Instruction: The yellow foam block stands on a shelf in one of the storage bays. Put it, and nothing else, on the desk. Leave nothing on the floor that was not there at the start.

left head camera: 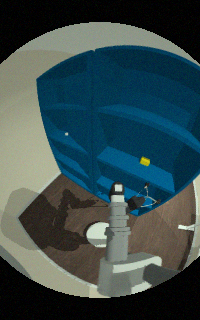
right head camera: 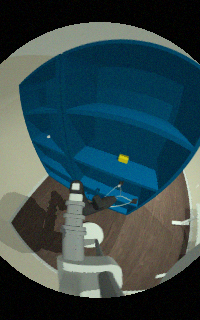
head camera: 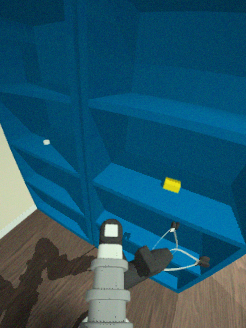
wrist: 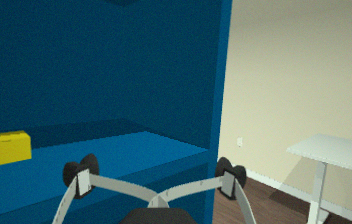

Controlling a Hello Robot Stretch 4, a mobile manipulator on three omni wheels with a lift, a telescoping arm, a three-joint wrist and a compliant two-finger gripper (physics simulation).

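Frame: origin at the robot's base, x ahead, y left, z up, level; millimetres.
Where they show: gripper, fingertip midpoint: [left head camera: 153,191] [right head camera: 129,190] [head camera: 192,240] [wrist: 158,168]; robot's base at its link origin: [left head camera: 100,233] [right head camera: 89,234].
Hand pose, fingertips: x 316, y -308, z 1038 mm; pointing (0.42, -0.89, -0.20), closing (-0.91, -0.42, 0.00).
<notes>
Things, the pixels of their centre, and the offset from my fingertips. Level surfaces: height alone.
- yellow foam block at the middle of its body: [head camera: 171,184] [right head camera: 122,158] [left head camera: 144,160] dx +361, dy -47, dz -52 mm
- blue shelf at its surface level: dz -75 mm
- white desk at its surface level: dz -345 mm
- small white object at the middle of its body: [head camera: 46,142] [left head camera: 66,133] [right head camera: 48,136] dx +825, dy +921, dz -63 mm
The yellow foam block [head camera: 172,185] [left head camera: 145,161] [right head camera: 123,158] [wrist: 14,147] rests on a blue shelf [head camera: 130,185] [wrist: 115,150] in the right-hand storage bay. It is partly cut off at the left edge of the wrist view. My gripper [head camera: 189,244] [left head camera: 151,193] [right head camera: 127,193] [wrist: 158,168] is open and empty, its fingertips well apart. It is in front of the bay, to the right of the block in the wrist view, and apart from it. Part of the white desk [wrist: 327,149] shows at the right of the wrist view.
An upright blue divider [head camera: 80,130] separates the two bays. A small white object [head camera: 46,142] [left head camera: 66,134] [right head camera: 48,136] lies on a left-bay shelf. The bay's side panel edge [wrist: 220,100] stands between the shelf and the desk. My arm [head camera: 108,285] reaches toward the bays over the wooden floor.
</notes>
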